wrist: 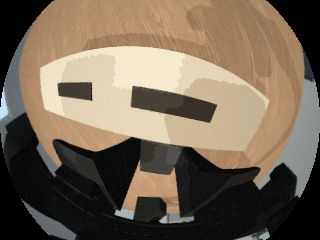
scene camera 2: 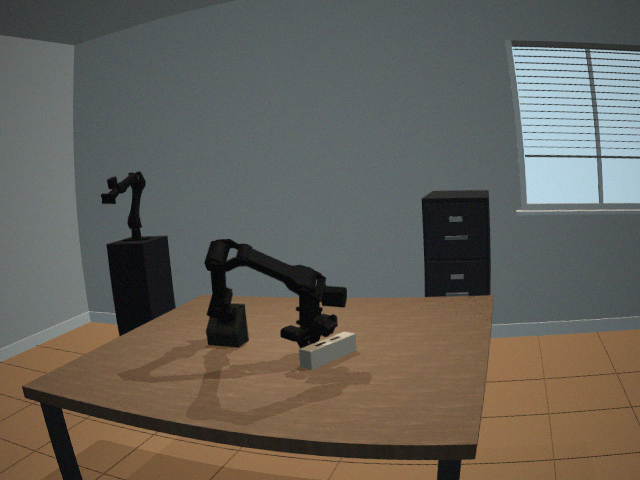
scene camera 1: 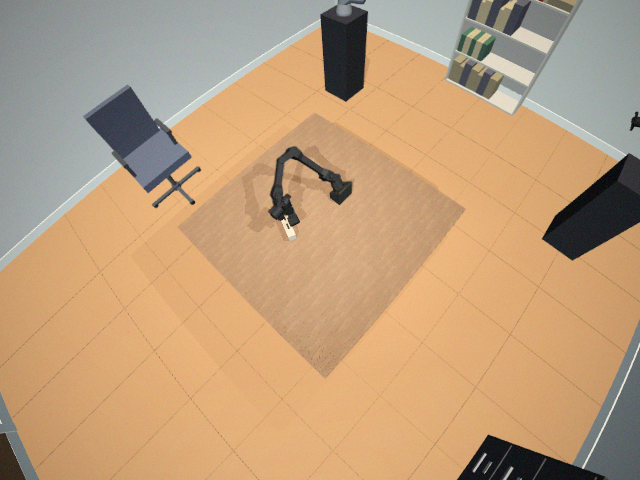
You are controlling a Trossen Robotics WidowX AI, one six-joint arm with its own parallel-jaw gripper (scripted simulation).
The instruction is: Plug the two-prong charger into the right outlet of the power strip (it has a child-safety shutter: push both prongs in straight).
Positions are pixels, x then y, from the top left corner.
Scene:
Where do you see a dark charger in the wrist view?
159,158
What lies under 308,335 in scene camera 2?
My gripper.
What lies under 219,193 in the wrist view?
My gripper.

